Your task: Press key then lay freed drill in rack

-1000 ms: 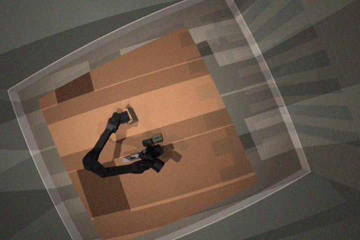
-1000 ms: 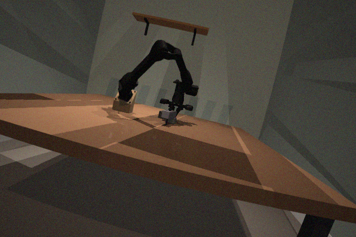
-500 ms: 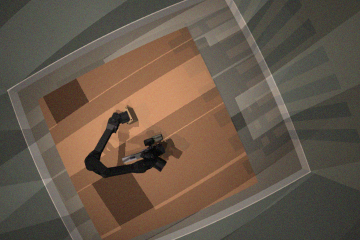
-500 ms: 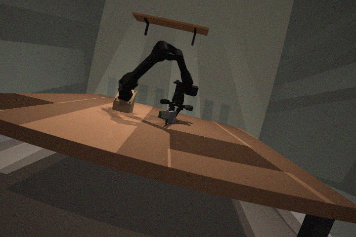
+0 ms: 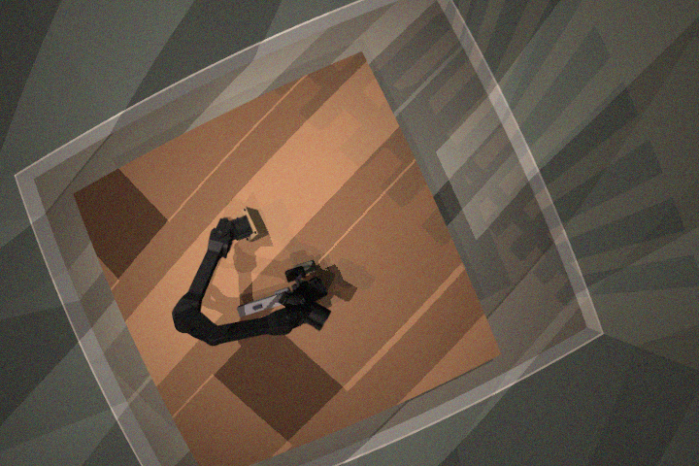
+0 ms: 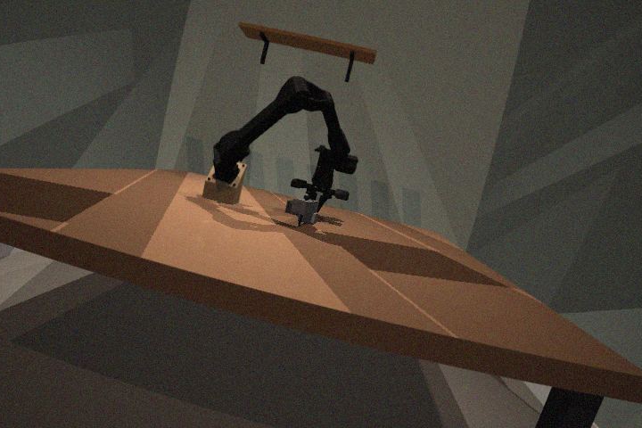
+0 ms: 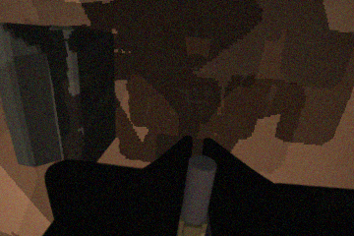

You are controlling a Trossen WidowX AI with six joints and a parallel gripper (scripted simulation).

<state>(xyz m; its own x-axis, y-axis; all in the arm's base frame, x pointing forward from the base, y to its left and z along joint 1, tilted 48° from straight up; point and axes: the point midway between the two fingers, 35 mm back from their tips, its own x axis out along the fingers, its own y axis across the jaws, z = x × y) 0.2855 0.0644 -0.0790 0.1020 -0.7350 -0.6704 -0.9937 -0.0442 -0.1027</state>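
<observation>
Right now the drill is 50 mm to the right of my gripper tip and 40 mm above it. Also, from my gripper tip: rack: 70 mm behind, 30 mm to the left.
</observation>
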